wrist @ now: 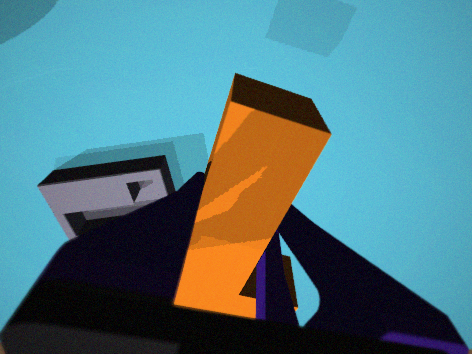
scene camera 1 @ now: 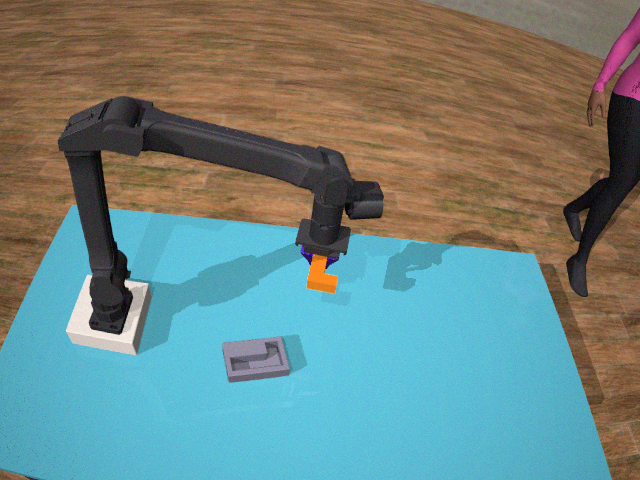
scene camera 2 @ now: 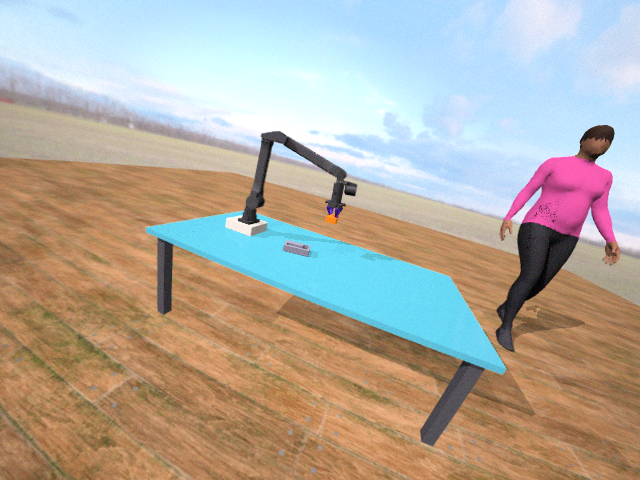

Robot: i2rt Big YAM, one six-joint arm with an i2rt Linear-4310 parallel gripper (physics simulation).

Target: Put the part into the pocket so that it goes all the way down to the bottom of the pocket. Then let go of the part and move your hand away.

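Places are measured from the arm's base along level axes (x left, y back, z up), in millimetres.
Pixels of known places: gripper, fingertip midpoint: (wrist: 233, 192) (scene camera 1: 318, 265); arm's base, link origin: (scene camera 1: 111, 311) (scene camera 2: 248, 221).
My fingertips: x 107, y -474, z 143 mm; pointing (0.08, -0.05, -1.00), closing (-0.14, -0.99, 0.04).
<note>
Ahead of a thing's pixels: the offset from my fingertips to its top centre. Level surfaces: height alone.
An orange L-shaped part @(dx -10, dy -13, dz +30 mm) (scene camera 1: 322, 283) (scene camera 2: 331, 219) (wrist: 245, 185) is held in the air above the table, toward its back edge. My gripper (scene camera 1: 319, 259) (scene camera 2: 333, 212) has purple fingers and is shut on the part. In the wrist view the fingers show as dark shapes on both sides of the part, and their tips are partly hidden by it. The grey block with the L-shaped pocket @(dx -149, dy +115, dz -163 mm) (scene camera 1: 249, 351) (scene camera 2: 296, 249) (wrist: 105, 192) lies flat on the table, well apart from the part, nearer the arm's base and the front. The pocket is empty. In the wrist view a finger hides part of the block.
The arm's white base block (scene camera 1: 103, 338) (scene camera 2: 239, 227) stands at the left of the blue table @(dz -199 mm) (scene camera 1: 439, 361) (scene camera 2: 361, 294). A person in a pink top (scene camera 1: 628, 77) (scene camera 2: 573, 191) stands on the floor beyond the table's right end. Arm shadows fall on the table.
</note>
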